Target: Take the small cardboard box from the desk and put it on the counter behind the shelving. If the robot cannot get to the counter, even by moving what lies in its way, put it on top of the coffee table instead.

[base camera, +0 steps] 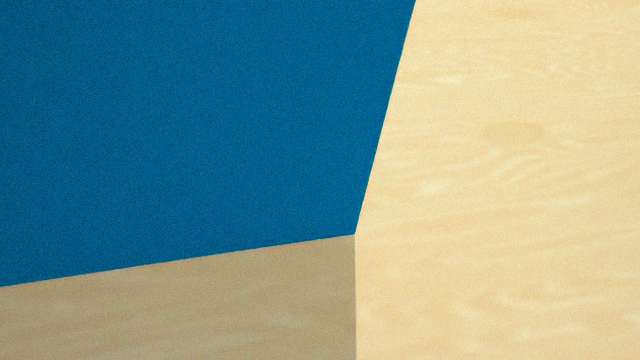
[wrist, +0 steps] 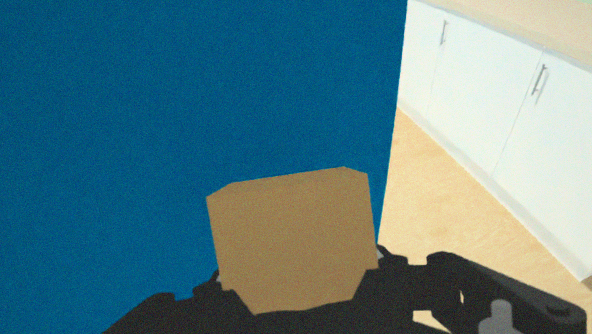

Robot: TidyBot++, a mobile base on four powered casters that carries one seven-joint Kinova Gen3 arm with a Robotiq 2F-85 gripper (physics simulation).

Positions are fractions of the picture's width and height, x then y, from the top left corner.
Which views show the small cardboard box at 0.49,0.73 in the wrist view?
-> The wrist view only.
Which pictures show my gripper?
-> The wrist view only.
